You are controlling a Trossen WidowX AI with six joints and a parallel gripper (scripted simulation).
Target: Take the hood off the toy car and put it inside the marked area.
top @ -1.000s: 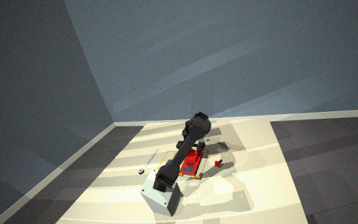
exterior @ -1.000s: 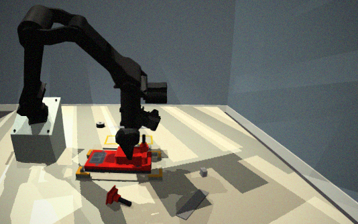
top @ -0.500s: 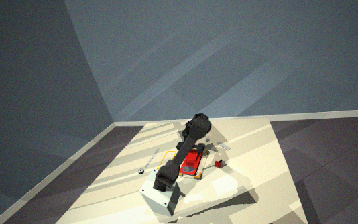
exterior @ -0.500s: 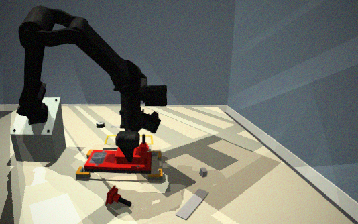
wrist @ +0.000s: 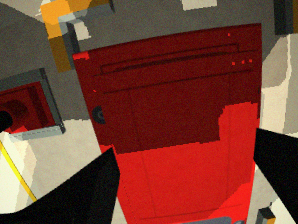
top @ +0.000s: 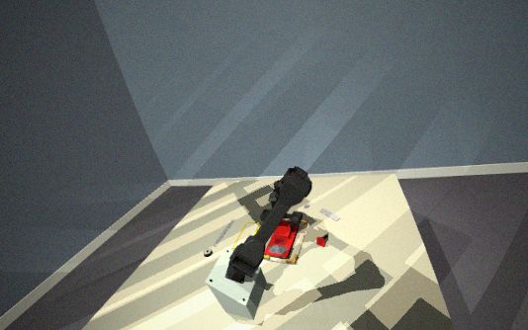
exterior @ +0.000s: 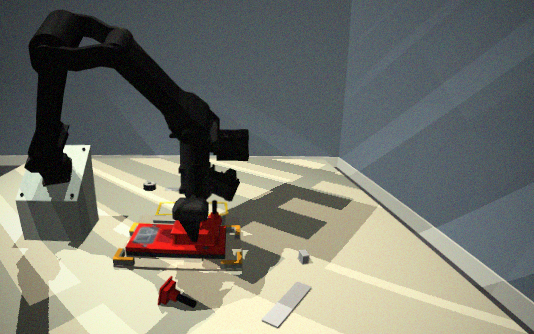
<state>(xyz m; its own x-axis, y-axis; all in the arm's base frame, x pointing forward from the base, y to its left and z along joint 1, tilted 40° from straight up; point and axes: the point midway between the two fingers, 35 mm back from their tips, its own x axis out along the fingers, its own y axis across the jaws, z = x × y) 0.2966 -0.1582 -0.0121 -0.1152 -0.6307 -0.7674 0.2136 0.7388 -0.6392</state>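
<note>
My gripper tip is 1 cm below the hood. Round my gripper tip: grey strip (22 cm to the right, 12 cm ahead, 3 cm below); then black ring (37 cm to the left, 11 cm behind, 3 cm below).
</note>
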